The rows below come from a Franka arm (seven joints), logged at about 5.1 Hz.
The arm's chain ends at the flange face. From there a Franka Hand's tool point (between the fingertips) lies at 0.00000 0.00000 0.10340 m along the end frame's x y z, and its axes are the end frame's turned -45 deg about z.
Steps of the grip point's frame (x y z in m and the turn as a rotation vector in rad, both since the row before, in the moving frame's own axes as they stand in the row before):
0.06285 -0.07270 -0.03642 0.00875 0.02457 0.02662
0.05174 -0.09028 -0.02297 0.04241 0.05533 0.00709
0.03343 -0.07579 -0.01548 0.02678 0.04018 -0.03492
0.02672 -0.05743 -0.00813 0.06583 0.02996 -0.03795
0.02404 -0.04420 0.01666 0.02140 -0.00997 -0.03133
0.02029 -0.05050 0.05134 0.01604 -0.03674 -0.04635
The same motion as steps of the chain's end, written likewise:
-0.00815 -0.09343 -0.03638 0.02356 0.01119 0.02662
-0.02822 -0.09329 -0.02272 0.06911 0.00914 0.00709
-0.03085 -0.07232 -0.01536 0.04735 0.00948 -0.03492
-0.01896 -0.05256 -0.00786 0.06773 -0.02536 -0.03795
-0.01195 -0.04745 0.01669 0.00808 -0.02218 -0.03133
-0.01754 -0.05166 0.05142 -0.01464 -0.03732 -0.04635

